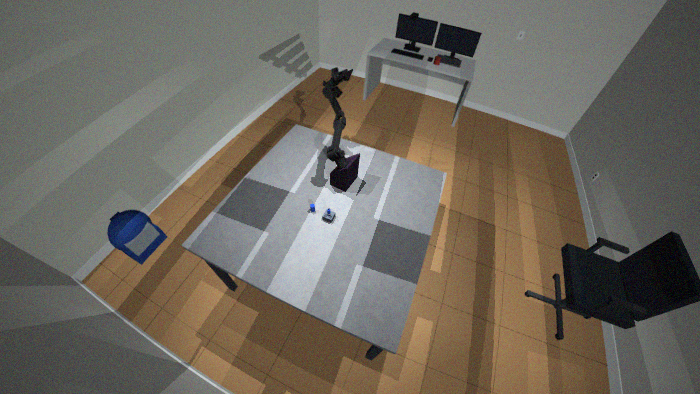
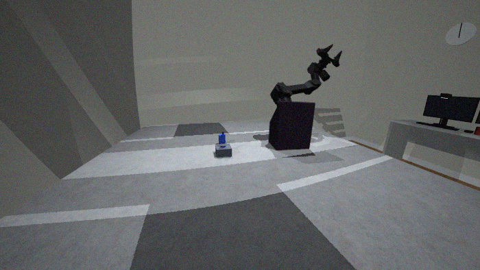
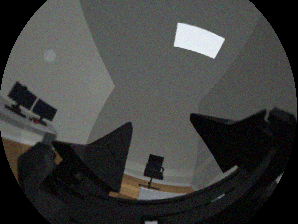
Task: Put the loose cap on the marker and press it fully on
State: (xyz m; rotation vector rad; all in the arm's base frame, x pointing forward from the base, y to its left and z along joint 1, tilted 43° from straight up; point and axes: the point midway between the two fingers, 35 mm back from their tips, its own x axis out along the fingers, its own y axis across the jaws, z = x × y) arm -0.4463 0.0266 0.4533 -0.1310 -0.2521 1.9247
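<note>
Now: the blue cap 73 cm ahead of my gripper tip, 24 cm to the left of it and 55 cm below it. From my gripper tip the other things lie so: dark holder block: 72 cm ahead, 35 cm to the left, 56 cm below.
</note>
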